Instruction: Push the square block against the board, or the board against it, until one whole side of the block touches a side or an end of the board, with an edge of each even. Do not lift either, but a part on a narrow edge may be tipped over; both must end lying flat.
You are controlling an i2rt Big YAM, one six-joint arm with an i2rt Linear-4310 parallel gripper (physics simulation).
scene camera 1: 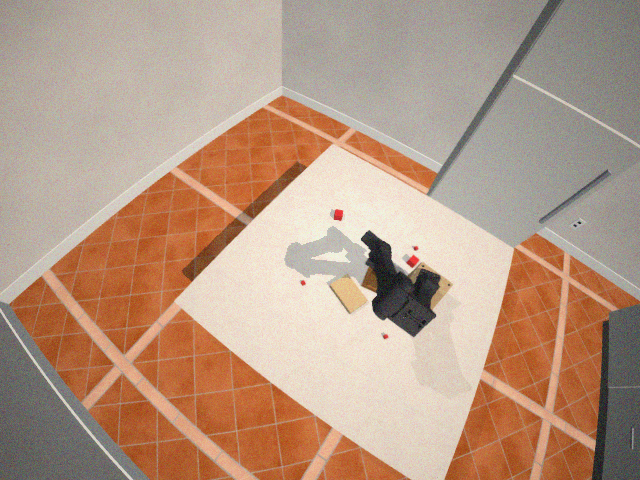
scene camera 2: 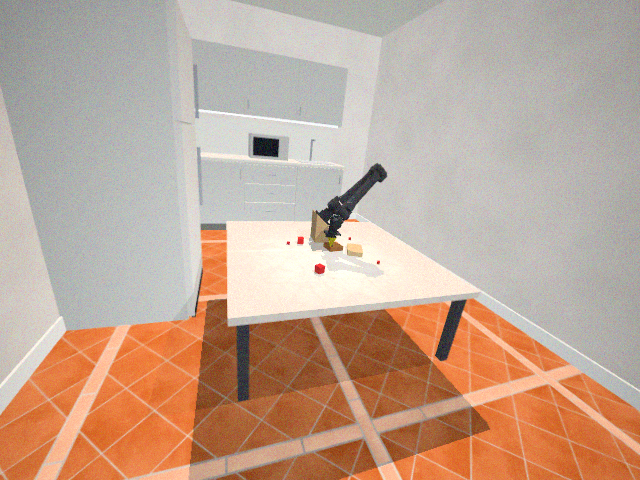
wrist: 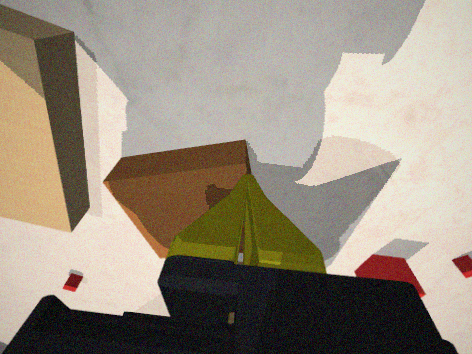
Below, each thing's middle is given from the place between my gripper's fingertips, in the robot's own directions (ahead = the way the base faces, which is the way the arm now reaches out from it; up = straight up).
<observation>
The brown square block point(wrist: 162, 193) lies 40 mm behind my hand, 50 mm to the left of it and 20 mm below it. Also, from my hand: tan board point(scene camera 1: 347, 292): 40 mm ahead, 170 mm to the left, 20 mm below.
</observation>
